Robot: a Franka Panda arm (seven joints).
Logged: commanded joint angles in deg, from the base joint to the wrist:
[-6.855, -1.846, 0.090, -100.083, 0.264, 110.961, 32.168]
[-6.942, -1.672, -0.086, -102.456, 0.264, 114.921, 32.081]
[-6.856, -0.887, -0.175, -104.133, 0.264, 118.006, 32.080]
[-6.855, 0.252, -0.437, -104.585, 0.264, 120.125, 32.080]
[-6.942, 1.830, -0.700, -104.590, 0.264, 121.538, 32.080]
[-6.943, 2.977, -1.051, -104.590, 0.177, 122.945, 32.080]
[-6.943, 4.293, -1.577, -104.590, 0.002, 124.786, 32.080]
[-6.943, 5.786, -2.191, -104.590, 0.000, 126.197, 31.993]
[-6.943, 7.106, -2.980, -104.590, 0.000, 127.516, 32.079]
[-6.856, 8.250, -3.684, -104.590, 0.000, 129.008, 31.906]
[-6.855, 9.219, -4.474, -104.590, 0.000, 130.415, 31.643]
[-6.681, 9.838, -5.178, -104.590, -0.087, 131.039, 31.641]
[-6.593, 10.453, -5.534, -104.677, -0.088, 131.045, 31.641]
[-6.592, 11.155, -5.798, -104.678, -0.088, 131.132, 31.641]
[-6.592, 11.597, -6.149, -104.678, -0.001, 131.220, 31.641]
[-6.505, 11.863, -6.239, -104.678, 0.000, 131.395, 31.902]
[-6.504, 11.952, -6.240, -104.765, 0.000, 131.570, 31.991]
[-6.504, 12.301, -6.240, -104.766, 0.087, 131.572, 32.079]
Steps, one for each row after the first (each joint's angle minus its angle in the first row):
[-0.087, 0.174, -0.176, -2.373, 0.000, 3.960, -0.087]
[-0.001, 0.959, -0.265, -4.050, 0.000, 7.045, -0.088]
[0.000, 2.098, -0.527, -4.502, 0.000, 9.164, -0.088]
[-0.087, 3.676, -0.790, -4.507, 0.000, 10.577, -0.088]
[-0.088, 4.823, -1.141, -4.507, -0.087, 11.984, -0.088]
[-0.088, 6.139, -1.667, -4.507, -0.262, 13.825, -0.088]
[-0.088, 7.632, -2.281, -4.507, -0.264, 15.236, -0.175]
[-0.088, 8.952, -3.070, -4.507, -0.264, 16.555, -0.089]
[-0.001, 10.096, -3.774, -4.507, -0.264, 18.047, -0.262]
[0.000, 11.065, -4.564, -4.507, -0.264, 19.454, -0.525]
[0.174, 11.684, -5.268, -4.507, -0.351, 20.078, -0.527]
[0.262, 12.299, -5.624, -4.594, -0.352, 20.084, -0.527]
[0.263, 13.001, -5.888, -4.595, -0.352, 20.171, -0.527]
[0.263, 13.443, -6.239, -4.595, -0.265, 20.259, -0.527]
[0.350, 13.709, -6.329, -4.595, -0.264, 20.434, -0.266]
[0.351, 13.798, -6.330, -4.682, -0.264, 20.609, -0.177]
[0.351, 14.147, -6.330, -4.683, -0.177, 20.611, -0.089]

